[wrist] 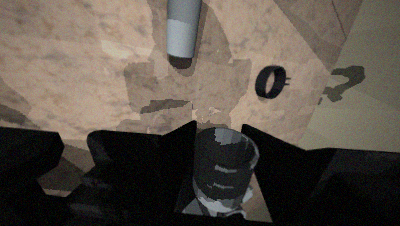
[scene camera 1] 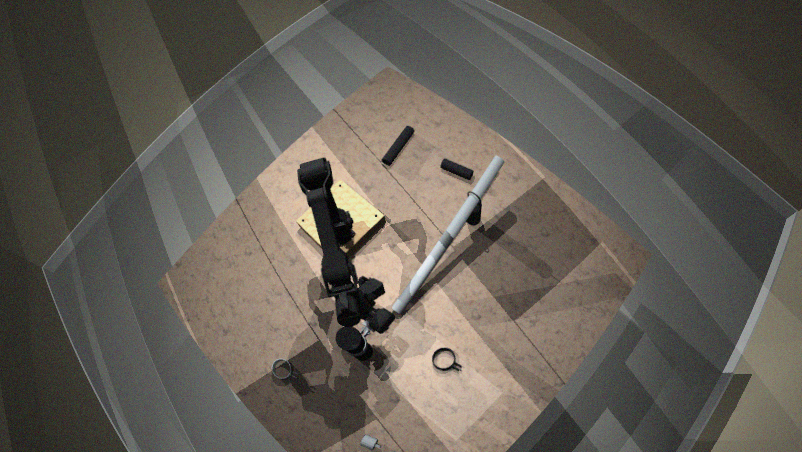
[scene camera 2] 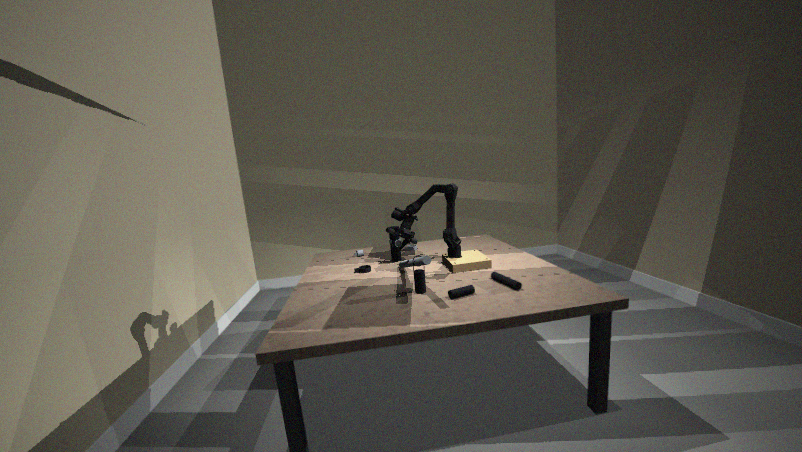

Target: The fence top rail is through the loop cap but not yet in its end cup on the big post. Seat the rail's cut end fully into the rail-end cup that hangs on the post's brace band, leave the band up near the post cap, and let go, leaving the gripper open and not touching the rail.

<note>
In view: my gripper [scene camera 1: 382, 325], a grey top rail [scene camera 1: 467, 208] and a dark post [scene camera 1: 347, 338].
My gripper shows as well in the wrist view [wrist: 218, 126].
</note>
